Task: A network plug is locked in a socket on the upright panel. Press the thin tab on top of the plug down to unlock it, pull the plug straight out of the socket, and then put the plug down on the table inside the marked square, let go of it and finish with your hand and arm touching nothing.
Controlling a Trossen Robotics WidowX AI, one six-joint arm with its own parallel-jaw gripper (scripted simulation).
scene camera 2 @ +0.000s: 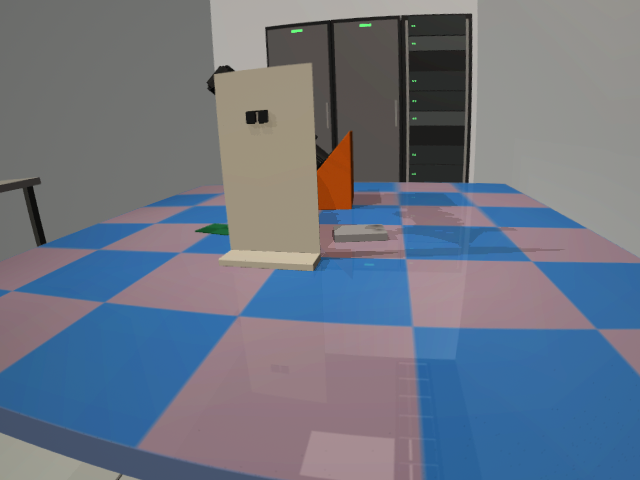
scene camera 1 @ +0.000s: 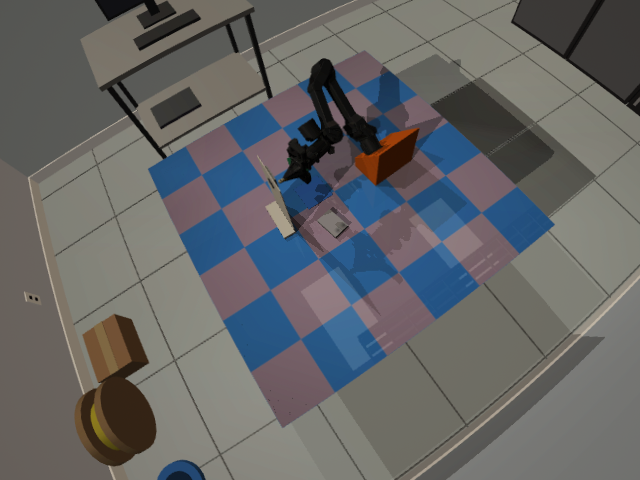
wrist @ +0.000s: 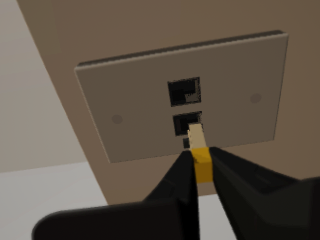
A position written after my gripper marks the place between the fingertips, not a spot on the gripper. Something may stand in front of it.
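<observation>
Through scene camera 1 I see my gripper (scene camera 1: 283,179) and a panel (scene camera 1: 278,211). The wrist view gives me my gripper again (wrist: 199,157), together with a yellow plug (wrist: 196,142), whereas a flat grey slab is out of frame in the wrist view. That slab (scene camera 2: 371,232) appears in scene camera 2, and so does the panel (scene camera 2: 266,125), but scene camera 2 misses the yellow plug, hidden by the panel.
</observation>
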